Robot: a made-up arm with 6 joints. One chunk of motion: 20 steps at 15 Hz.
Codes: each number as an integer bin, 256 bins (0 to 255) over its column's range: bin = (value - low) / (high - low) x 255, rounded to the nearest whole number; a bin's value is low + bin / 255 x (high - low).
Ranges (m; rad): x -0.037..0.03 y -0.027..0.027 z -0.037..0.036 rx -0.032..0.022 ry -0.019..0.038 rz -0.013..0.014
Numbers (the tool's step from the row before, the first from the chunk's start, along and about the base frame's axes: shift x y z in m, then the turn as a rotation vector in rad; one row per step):
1: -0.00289 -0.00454 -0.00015 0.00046 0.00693 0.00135
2: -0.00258 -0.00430 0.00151 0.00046 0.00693 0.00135
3: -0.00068 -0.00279 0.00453 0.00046 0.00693 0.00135
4: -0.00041 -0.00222 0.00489 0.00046 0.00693 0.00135
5: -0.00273 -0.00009 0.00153 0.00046 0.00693 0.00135
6: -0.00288 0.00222 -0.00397 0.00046 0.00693 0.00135
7: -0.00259 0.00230 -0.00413 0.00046 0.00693 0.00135
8: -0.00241 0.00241 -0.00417 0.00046 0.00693 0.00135
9: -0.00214 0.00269 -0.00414 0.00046 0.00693 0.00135
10: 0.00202 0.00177 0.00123 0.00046 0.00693 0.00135
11: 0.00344 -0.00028 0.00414 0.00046 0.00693 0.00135
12: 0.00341 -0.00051 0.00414 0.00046 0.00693 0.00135
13: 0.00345 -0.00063 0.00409 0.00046 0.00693 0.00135
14: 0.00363 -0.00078 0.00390 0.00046 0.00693 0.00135
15: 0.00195 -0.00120 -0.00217 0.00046 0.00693 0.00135
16: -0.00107 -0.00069 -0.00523 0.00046 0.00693 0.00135
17: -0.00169 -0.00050 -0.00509 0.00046 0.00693 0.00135
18: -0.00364 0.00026 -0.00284 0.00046 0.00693 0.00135
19: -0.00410 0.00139 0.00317 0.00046 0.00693 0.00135
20: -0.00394 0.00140 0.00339 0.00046 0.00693 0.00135
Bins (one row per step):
1: 130 106 129 153 116 136
2: 131 107 135 153 116 136
3: 138 114 145 153 116 136
4: 139 117 146 153 116 136
5: 130 127 135 153 116 136
6: 130 138 115 153 116 136
7: 131 138 115 153 116 136
8: 132 139 115 153 116 136
9: 133 140 115 153 116 136
10: 149 136 134 153 116 136
11: 154 126 144 153 116 136
12: 154 125 144 153 116 136
13: 154 125 144 153 116 136
14: 155 124 143 153 116 136
15: 148 122 122 153 116 136
16: 137 124 111 153 116 136
17: 134 125 111 153 116 136
18: 127 129 119 153 116 136
19: 125 134 140 153 116 136
20: 126 134 141 153 116 136

